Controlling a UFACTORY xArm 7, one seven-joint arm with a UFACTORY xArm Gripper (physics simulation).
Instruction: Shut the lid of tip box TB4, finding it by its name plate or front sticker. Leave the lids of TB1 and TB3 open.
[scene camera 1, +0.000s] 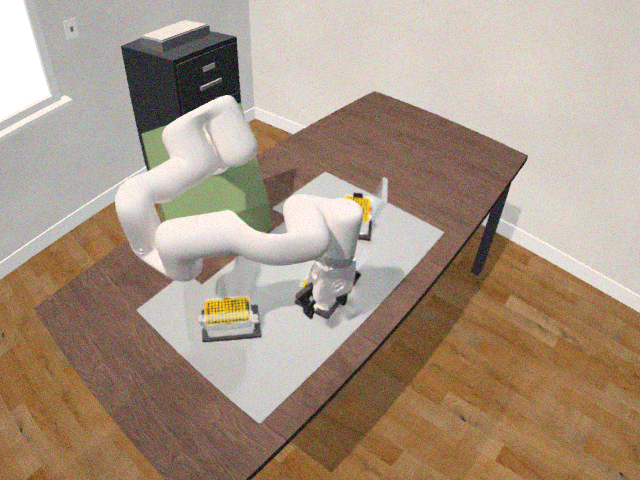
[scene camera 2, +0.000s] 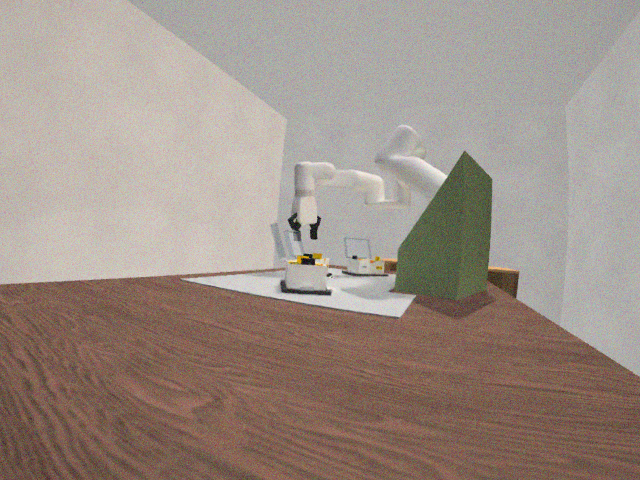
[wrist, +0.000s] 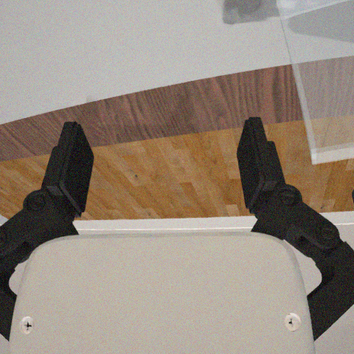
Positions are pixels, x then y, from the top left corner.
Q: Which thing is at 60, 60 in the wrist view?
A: A grey mat.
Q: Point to the gripper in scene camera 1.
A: At 324, 308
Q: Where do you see the gripper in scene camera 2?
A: At 305, 240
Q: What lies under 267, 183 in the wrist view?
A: The gripper.
